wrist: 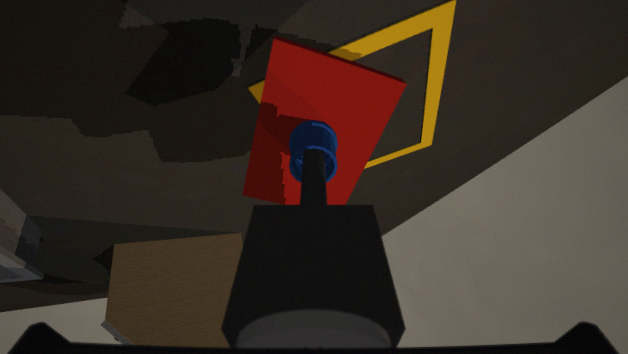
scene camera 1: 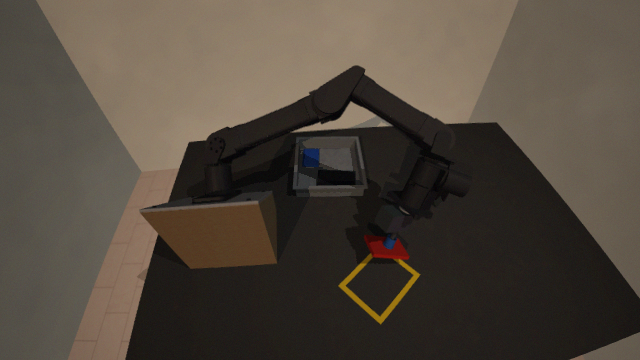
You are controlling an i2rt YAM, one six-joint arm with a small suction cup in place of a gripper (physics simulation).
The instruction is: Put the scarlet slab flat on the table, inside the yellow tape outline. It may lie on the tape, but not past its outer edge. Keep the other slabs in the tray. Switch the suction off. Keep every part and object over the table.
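Where they show: hand at its tool point: [wrist: 313, 135] [scene camera 1: 386, 248]; arm's base at its link origin: [scene camera 1: 220, 197].
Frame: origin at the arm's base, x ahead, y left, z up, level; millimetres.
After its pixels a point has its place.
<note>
The scarlet slab [scene camera 1: 375, 246] @[x 358, y -119, z -110 mm] [wrist: 340, 100] @[x 425, y -123, z -134 mm] hangs from my blue suction cup [scene camera 1: 389, 243] [wrist: 313, 145], held above the table and a little tilted in scene camera 1. It covers the back corner of the yellow tape outline [scene camera 1: 360, 304] @[x 301, y -236, z -174 mm] [wrist: 434, 90] @[x 410, y -230, z -174 mm] in that view, and part of the outline in the wrist view. A blue slab [scene camera 1: 310, 157] @[x 243, y 279, z -163 mm] and a black slab [scene camera 1: 336, 177] @[x 316, y 171, z -163 mm] lie in the grey tray [scene camera 1: 330, 191] @[x 284, y 105, z -150 mm], which stands at the back of the table [scene camera 1: 310, 305] @[x 182, y -220, z -175 mm].
A large block with a wooden front [scene camera 1: 225, 235] @[x 16, y -96, z -14 mm] [wrist: 172, 290] @[x 112, y -4, z -105 mm] stands at the left of the table in scene camera 1, beside the arm's base [scene camera 1: 218, 178] @[x 9, y 12, z 54 mm]. The arm [scene camera 1: 340, 92] @[x 290, y 73, z 203 mm] reaches over the tray. The table's right edge slants toward the front right.
</note>
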